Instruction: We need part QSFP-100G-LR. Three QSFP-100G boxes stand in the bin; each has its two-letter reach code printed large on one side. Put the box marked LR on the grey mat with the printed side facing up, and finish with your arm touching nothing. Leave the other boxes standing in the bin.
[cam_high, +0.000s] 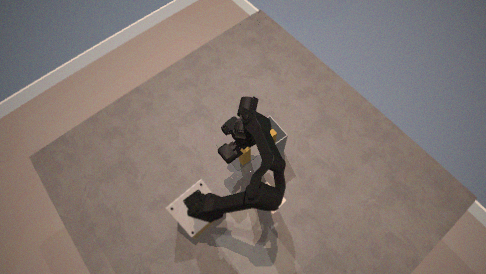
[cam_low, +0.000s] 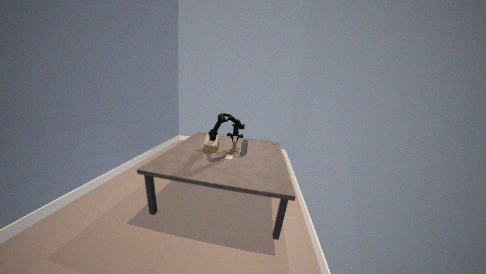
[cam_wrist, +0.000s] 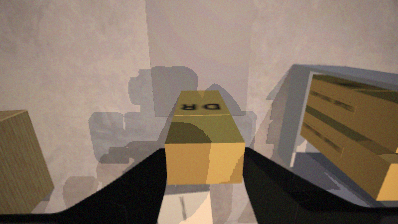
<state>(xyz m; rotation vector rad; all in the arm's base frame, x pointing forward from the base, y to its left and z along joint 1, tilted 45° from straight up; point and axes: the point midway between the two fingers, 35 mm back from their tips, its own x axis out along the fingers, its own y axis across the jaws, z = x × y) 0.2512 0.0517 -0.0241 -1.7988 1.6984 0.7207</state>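
Now: the grey mat 6 cm to the left of my gripper tip and 11 cm below it.
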